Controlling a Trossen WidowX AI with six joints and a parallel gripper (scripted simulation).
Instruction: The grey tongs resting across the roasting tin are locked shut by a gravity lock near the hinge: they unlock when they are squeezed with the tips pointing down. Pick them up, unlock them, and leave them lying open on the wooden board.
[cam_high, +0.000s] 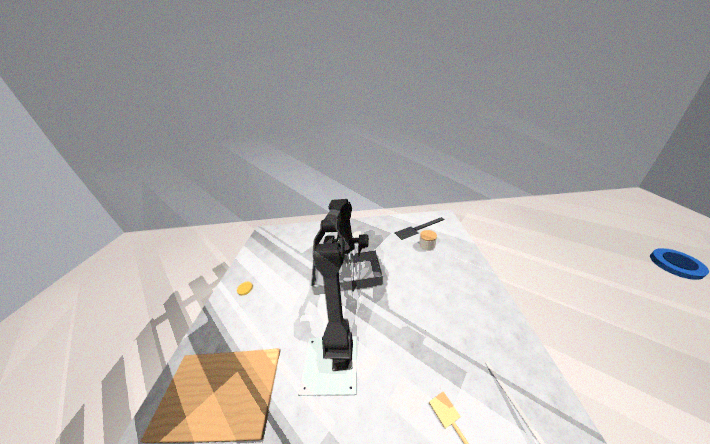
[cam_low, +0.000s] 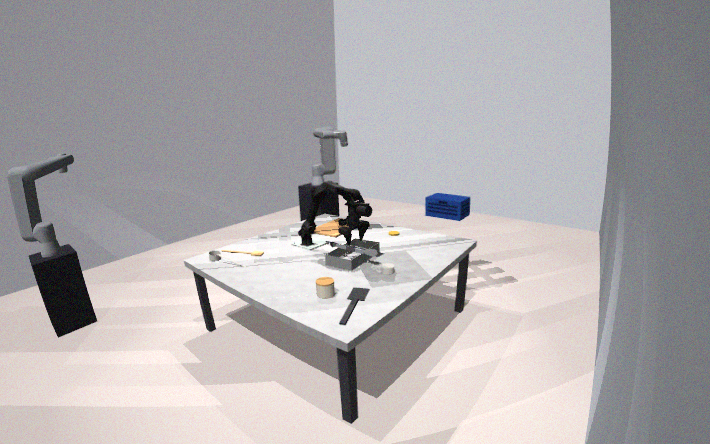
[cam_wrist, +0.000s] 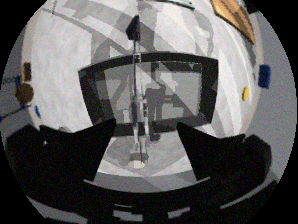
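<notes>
The grey roasting tin lies 30 mm behind my gripper tip, 20 mm to the left of it and 70 mm below it. Also, from my gripper tip: white cylinder (230 mm ahead, 50 mm to the right, 80 mm below); then black spatula (260 mm ahead, 400 mm to the right, 100 mm below); then tan jar (110 mm ahead, 400 mm to the right, 70 mm below).
</notes>
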